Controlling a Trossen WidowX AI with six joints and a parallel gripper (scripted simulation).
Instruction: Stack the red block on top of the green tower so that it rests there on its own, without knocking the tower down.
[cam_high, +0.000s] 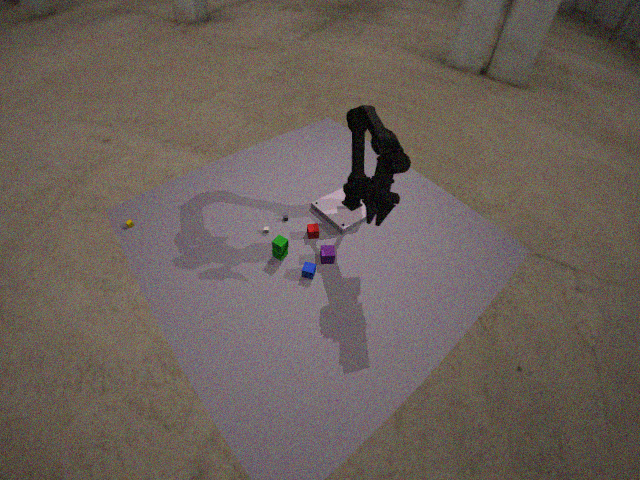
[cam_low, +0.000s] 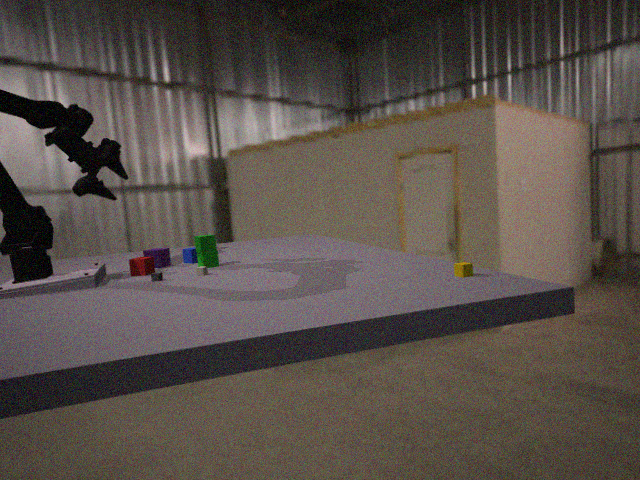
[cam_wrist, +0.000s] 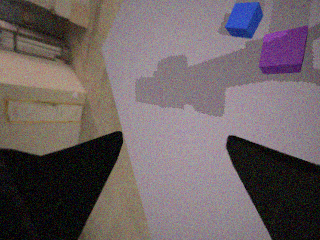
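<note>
Now: the red block 220 mm to the right of my gripper tip, 190 mm below it and 50 mm ahead of it. From my gripper tip the other things lie so: yellow block: 710 mm to the right, 610 mm ahead, 200 mm below; then purple block: 190 mm below, 100 mm to the right, 80 mm ahead; then blue block: 190 mm below, 170 mm ahead, 90 mm to the right.
</note>
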